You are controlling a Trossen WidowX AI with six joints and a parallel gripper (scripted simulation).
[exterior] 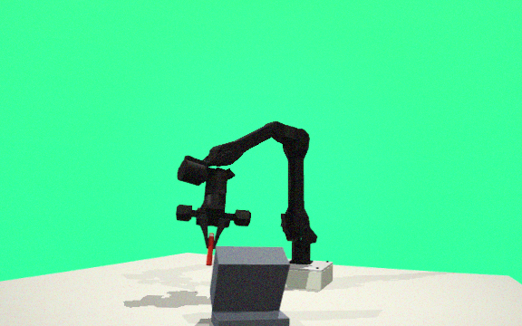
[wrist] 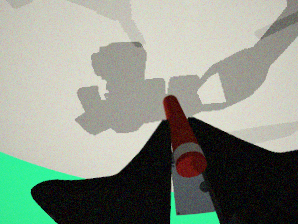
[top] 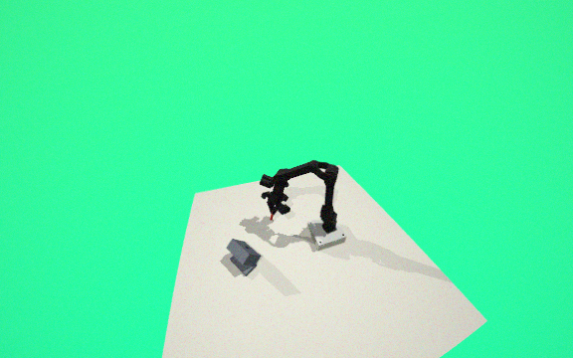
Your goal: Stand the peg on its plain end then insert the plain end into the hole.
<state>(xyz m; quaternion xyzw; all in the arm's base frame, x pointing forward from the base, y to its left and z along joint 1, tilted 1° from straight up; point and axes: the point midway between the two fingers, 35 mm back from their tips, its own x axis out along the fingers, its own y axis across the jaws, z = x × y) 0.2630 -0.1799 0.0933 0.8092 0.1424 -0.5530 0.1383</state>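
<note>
My gripper tip is 200 mm short of the grey sloped panel, 160 mm to the right of it and 30 mm above it. From my gripper tip the other things lie so: red peg: 20 mm above, 10 mm behind.
</note>
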